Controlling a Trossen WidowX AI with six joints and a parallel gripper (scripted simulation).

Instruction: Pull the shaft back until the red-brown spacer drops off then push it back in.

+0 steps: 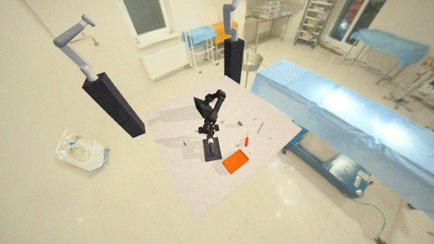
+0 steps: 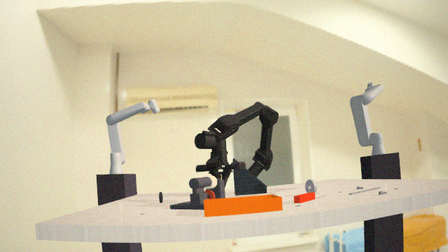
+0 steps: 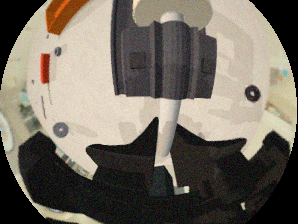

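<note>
Right now the grey shaft is 8 cm ahead of my gripper tip, 2 cm to the right of it and 4 cm above it. Also, from my gripper tip: round grey disc 3 cm ahead, 34 cm to the left, 2 cm below; red-brown spacer 12 cm ahead, 3 cm to the right, 2 cm below; small black ring 2 cm behind, 25 cm to the right, 2 cm below.
</note>
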